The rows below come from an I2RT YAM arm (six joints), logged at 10 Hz.
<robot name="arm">
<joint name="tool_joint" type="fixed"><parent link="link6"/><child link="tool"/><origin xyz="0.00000 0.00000 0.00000" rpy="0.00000 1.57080 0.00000"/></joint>
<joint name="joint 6" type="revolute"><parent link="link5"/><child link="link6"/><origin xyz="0.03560 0.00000 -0.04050"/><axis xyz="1 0 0"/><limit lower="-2.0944" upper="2.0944"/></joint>
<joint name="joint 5" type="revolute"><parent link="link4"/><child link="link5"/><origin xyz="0.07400 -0.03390 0.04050"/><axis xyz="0 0 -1"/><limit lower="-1.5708" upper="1.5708"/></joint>
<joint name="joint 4" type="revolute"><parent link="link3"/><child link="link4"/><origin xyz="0.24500 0.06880 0.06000"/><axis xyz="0 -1 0"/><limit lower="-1.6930" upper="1.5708"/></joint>
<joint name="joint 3" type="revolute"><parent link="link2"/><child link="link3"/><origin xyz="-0.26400 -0.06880 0.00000"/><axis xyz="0 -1 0"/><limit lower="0.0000" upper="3.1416"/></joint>
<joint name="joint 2" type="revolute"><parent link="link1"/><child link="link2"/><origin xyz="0.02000 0.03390 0.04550"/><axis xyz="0 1 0"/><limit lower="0.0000" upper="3.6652"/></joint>
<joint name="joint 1" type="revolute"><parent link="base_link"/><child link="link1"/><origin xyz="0.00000 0.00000 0.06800"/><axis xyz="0 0 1"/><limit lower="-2.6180" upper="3.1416"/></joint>
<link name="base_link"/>
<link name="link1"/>
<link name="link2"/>
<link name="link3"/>
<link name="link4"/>
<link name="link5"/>
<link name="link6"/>
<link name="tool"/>
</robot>
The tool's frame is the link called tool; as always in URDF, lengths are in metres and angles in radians.
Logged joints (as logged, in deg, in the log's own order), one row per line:
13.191, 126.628, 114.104, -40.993, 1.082, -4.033
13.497, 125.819, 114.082, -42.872, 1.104, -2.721
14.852, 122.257, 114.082, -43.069, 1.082, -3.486
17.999, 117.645, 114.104, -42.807, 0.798, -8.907
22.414, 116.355, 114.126, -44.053, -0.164, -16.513
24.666, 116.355, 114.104, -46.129, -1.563, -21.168
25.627, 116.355, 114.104, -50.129, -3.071, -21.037
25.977, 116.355, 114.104, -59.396, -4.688, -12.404
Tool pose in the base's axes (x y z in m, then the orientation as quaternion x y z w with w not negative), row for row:
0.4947, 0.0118, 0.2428, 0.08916, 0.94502, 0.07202, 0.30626
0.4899, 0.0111, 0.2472, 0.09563, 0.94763, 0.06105, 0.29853
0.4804, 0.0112, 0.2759, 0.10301, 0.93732, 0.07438, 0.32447
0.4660, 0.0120, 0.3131, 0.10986, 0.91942, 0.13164, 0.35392
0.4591, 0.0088, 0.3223, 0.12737, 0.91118, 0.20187, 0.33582
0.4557, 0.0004, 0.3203, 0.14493, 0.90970, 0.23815, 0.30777
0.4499, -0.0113, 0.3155, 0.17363, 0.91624, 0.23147, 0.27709
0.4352, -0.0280, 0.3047, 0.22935, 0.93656, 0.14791, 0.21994
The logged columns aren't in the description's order. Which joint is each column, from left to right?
Columns, left to right: joint 6, joint 2, joint 3, joint 4, joint 1, joint 5.
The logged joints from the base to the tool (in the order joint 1, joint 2, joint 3, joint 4, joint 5, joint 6), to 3 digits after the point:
1.082, 126.628, 114.104, -40.993, -4.033, 13.191
1.104, 125.819, 114.082, -42.872, -2.721, 13.497
1.082, 122.257, 114.082, -43.069, -3.486, 14.852
0.798, 117.645, 114.104, -42.807, -8.907, 17.999
-0.164, 116.355, 114.126, -44.053, -16.513, 22.414
-1.563, 116.355, 114.104, -46.129, -21.168, 24.666
-3.071, 116.355, 114.104, -50.129, -21.037, 25.627
-4.688, 116.355, 114.104, -59.396, -12.404, 25.977

